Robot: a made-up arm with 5 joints. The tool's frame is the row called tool. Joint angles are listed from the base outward.
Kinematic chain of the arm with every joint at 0, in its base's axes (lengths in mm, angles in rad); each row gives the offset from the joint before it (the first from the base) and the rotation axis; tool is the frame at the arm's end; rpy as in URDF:
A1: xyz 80 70 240 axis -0.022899 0.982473 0.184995
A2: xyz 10 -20 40 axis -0.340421 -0.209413 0.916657
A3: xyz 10 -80 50 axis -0.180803 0.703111 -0.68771
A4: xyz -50 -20 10 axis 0.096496 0.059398 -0.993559
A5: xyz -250 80 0 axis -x
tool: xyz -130 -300 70 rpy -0.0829 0.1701 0.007
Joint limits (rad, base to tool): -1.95..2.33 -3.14..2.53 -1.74..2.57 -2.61..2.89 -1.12..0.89
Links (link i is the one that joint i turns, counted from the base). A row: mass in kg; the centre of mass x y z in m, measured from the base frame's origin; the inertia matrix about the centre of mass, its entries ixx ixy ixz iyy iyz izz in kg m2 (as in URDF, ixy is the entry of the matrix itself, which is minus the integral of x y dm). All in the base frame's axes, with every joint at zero. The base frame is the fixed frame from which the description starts. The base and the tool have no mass.
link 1: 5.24; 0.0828 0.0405 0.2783; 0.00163 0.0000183 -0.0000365 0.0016 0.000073 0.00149
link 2: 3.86; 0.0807 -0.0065 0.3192; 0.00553 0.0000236 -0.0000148 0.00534 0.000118 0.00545
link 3: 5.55; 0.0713 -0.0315 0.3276; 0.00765 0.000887 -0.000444 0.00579 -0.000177 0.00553
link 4: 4.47; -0.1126 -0.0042 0.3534; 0.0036 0.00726 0 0.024 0 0.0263
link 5: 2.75; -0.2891 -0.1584 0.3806; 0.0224 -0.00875 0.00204 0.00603 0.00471 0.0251
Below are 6 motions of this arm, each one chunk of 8 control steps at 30 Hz.
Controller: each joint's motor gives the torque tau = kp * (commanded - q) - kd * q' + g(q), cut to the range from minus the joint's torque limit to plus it. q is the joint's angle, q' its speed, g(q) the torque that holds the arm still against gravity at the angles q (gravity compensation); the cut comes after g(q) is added. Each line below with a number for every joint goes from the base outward.
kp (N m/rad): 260 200 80 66 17
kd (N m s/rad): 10 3.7 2.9 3.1 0.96
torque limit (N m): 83 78 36 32 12
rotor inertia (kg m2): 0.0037 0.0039 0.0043 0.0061 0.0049
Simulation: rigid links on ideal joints. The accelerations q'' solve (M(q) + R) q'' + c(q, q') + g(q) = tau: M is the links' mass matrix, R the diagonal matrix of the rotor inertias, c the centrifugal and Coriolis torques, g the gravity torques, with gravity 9.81 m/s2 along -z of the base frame. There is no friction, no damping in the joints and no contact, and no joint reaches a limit. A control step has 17 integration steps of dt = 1/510 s. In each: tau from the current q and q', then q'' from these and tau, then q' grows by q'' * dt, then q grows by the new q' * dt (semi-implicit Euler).
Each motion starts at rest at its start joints. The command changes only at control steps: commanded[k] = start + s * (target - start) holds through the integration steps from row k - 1 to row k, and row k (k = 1, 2, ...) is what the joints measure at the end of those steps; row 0 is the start. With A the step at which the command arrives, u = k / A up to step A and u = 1 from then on. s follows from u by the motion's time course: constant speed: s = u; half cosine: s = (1 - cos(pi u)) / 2; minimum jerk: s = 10 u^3 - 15 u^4 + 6 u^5; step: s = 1 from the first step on.
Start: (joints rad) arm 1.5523 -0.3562 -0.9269 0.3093 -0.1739
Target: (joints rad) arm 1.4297 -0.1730 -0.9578 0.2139 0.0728
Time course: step
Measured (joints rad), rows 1 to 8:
1: 1.4808 -0.2603 -0.8684 0.3606 -0.1259
2: 1.4520 -0.2255 -0.8707 0.3614 -0.0512
3: 1.4376 -0.2113 -0.8852 0.3291 0.0218
4: 1.4310 -0.1980 -0.9038 0.2887 0.0827
5: 1.4303 -0.1822 -0.9231 0.2496 0.1236
6: 1.4328 -0.1660 -0.9416 0.2146 0.1429
7: 1.4359 -0.1521 -0.9593 0.1848 0.1436
8: 1.4375 -0.1423 -0.9766 0.1611 0.1302

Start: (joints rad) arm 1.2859 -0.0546 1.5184 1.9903 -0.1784
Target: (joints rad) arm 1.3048 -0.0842 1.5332 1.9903 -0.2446
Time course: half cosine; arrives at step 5
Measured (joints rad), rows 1 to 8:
1: 1.2865 -0.0567 1.5179 1.9895 -0.1793
2: 1.2885 -0.0631 1.5170 1.9867 -0.1824
3: 1.2919 -0.0721 1.5173 1.9828 -0.1883
4: 1.2961 -0.0799 1.5197 1.9797 -0.1968
5: 1.3000 -0.0836 1.5239 1.9795 -0.2073
6: 1.3029 -0.0840 1.5285 1.9822 -0.2196
7: 1.3049 -0.0838 1.5324 1.9862 -0.2332
8: 1.3062 -0.0841 1.5356 1.9904 -0.2462

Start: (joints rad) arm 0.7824 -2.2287 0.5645 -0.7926 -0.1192
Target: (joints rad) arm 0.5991 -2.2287 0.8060 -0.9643 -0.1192
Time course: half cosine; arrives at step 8
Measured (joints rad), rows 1 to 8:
1: 0.7806 -2.2304 0.5664 -0.7936 -0.1199
2: 0.7732 -2.2352 0.5760 -0.7975 -0.1250
3: 0.7575 -2.2414 0.5993 -0.8060 -0.1386
4: 0.7331 -2.2464 0.6387 -0.8204 -0.1603
5: 0.7020 -2.2487 0.6908 -0.8405 -0.1834
6: 0.6679 -2.2473 0.7480 -0.8648 -0.1984
7: 0.6356 -2.2424 0.8005 -0.8905 -0.1962
8: 0.6098 -2.2343 0.8388 -0.9151 -0.1721

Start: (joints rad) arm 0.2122 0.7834 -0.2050 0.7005 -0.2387
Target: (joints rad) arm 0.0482 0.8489 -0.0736 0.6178 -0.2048
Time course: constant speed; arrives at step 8
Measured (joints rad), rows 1 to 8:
1: 0.2046 0.7924 -0.1948 0.6973 -0.2402
2: 0.1891 0.8023 -0.1806 0.6892 -0.2370
3: 0.1687 0.8103 -0.1659 0.6772 -0.2301
4: 0.1464 0.8178 -0.1508 0.6644 -0.2226
5: 0.1241 0.8255 -0.1354 0.6523 -0.2169
6: 0.1026 0.8336 -0.1197 0.6412 -0.2131
7: 0.0819 0.8418 -0.1038 0.6310 -0.2108
8: 0.0614 0.8500 -0.0875 0.6211 -0.2089

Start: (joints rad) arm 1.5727 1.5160 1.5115 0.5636 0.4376
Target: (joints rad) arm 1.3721 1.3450 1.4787 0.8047 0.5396
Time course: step
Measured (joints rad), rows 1 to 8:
1: 1.4876 1.3867 1.4009 0.5998 0.4322
2: 1.4278 1.3270 1.3784 0.6195 0.4089
3: 1.4011 1.3415 1.3930 0.6582 0.4192
4: 1.3799 1.3665 1.4124 0.7086 0.4365
5: 1.3614 1.3788 1.4347 0.7585 0.4413
6: 1.3509 1.3773 1.4595 0.8018 0.4392
7: 1.3495 1.3665 1.4840 0.8348 0.4455
8: 1.3542 1.3519 1.5055 0.8558 0.4708

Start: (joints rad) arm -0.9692 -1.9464 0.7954 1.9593 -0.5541
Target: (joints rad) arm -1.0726 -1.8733 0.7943 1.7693 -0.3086
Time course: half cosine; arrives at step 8
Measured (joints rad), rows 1 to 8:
1: -0.9706 -1.9451 0.7970 1.9591 -0.5532
2: -0.9761 -1.9405 0.8030 1.9574 -0.5497
3: -0.9869 -1.9323 0.8137 1.9519 -0.5416
4: -1.0022 -1.9213 0.8263 1.9409 -0.5273
5: -1.0198 -1.9089 0.8372 1.9230 -0.5053
6: -1.0374 -1.8963 0.8426 1.8981 -0.4749
7: -1.0524 -1.8854 0.8397 1.8672 -0.4369
8: -1.0630 -1.8775 0.8273 1.8326 -0.3937

